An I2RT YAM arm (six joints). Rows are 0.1 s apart.
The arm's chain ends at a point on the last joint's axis. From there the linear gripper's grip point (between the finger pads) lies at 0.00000 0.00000 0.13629 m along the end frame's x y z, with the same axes.
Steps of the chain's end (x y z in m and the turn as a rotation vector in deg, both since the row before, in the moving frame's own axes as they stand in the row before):
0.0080, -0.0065, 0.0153, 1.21, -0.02, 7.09
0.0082, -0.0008, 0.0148, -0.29, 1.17, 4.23
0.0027, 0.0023, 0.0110, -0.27, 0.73, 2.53
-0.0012, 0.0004, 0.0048, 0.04, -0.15, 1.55
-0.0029, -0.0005, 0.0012, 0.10, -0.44, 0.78
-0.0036, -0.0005, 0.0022, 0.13, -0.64, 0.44
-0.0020, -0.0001, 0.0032, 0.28, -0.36, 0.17
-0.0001, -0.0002, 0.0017, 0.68, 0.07, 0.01
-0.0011, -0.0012, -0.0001, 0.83, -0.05, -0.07
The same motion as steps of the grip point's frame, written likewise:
0.0081, -0.0094, 0.0153, 1.21, -0.02, 7.09
0.0110, 0.0000, 0.0148, -0.29, 1.17, 4.23
0.0044, 0.0030, 0.0110, -0.27, 0.73, 2.53
-0.0016, 0.0003, 0.0048, 0.04, -0.15, 1.55
-0.0039, -0.0007, 0.0012, 0.10, -0.44, 0.78
-0.0051, -0.0008, 0.0022, 0.13, -0.64, 0.44
-0.0029, -0.0008, 0.0032, 0.28, -0.36, 0.17
0.0001, -0.0018, 0.0017, 0.68, 0.07, 0.01
-0.0012, -0.0032, -0.0001, 0.83, -0.05, -0.07

